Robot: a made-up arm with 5 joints. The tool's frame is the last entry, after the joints. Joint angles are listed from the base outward. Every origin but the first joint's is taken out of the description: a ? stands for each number. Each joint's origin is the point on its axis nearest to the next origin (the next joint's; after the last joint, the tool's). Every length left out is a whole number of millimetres.
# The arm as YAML. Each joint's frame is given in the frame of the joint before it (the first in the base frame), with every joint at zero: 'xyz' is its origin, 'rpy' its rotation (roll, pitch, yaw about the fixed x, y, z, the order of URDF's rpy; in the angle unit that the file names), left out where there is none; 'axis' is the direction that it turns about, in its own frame. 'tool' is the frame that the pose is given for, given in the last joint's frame.
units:
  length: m
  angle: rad
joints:
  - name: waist
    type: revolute
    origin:
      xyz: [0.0, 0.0, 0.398]
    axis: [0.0, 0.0, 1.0]
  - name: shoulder
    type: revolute
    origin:
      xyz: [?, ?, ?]
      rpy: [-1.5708, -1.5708, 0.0]
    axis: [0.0, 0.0, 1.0]
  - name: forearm
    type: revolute
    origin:
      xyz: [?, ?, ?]
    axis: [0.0, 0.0, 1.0]
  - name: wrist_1
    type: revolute
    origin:
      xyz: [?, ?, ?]
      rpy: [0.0, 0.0, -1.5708]
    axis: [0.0, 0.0, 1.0]
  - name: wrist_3
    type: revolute
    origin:
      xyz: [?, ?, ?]
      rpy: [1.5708, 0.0, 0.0]
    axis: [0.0, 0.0, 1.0]
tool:
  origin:
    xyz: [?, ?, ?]
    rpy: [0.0, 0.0, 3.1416]
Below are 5 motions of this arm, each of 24 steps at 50 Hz.
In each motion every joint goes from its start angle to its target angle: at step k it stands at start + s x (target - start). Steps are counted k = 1, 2, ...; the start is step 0. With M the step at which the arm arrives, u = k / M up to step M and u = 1 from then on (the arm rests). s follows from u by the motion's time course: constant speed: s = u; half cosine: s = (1 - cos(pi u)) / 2; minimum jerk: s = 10 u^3 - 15 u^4 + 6 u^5.
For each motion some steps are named. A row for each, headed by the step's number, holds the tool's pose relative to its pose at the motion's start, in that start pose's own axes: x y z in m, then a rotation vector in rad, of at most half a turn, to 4 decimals.
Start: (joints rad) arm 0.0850 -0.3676 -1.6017 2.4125 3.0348
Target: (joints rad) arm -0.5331 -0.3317 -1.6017 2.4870 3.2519
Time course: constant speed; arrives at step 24
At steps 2, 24:
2: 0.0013 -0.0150 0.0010 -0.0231 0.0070 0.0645
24: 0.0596 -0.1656 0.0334 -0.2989 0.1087 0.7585

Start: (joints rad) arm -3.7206 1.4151 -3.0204 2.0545 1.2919
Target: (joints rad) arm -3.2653 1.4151 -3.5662 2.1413 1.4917
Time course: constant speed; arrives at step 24
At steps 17, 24:
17: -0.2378 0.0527 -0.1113 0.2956 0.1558 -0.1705
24: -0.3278 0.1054 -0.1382 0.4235 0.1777 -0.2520

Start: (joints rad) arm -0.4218 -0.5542 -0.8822 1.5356 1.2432
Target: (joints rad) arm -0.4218 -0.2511 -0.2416 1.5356 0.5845
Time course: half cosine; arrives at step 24
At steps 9, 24:
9: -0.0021 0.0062 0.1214 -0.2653 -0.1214 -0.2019
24: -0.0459 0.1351 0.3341 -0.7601 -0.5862 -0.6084

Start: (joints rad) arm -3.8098 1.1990 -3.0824 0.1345 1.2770
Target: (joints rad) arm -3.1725 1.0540 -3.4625 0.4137 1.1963
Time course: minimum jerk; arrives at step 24
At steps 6, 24:
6: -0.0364 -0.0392 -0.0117 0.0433 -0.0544 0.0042
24: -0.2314 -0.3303 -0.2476 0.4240 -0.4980 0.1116

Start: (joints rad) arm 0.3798 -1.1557 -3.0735 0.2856 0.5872
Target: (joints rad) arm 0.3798 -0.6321 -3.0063 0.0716 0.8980
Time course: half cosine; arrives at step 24
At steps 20, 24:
20: -0.3249 0.2163 0.0610 -0.2358 -0.2624 0.2870
24: -0.3486 0.2320 0.0576 -0.2558 -0.2787 0.3071

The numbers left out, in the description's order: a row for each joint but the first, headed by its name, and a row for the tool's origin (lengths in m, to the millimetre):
shoulder: 0.0 0.0 0.0
forearm: 0.288 0.054 0.0
wrist_1: -0.377 0.085 0.0
wrist_3: -0.088 -0.113 0.0
tool: 0.0 0.0 0.0

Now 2 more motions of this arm.
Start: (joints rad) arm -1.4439 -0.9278 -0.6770 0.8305 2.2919
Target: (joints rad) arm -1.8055 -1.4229 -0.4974 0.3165 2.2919
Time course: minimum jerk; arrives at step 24
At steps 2, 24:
2: 0.0004 -0.0004 -0.0009 0.0040 -0.0018 0.0013
24: 0.0750 0.0006 -0.1916 0.8440 -0.2822 0.1386

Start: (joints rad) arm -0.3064 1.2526 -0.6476 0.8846 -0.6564
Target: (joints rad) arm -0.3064 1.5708 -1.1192 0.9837 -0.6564
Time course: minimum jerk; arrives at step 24
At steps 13, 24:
13: 0.0564 0.0435 -0.0319 -0.0191 0.0249 0.0000
24: 0.0956 0.0737 -0.0498 -0.0331 0.0430 0.0000

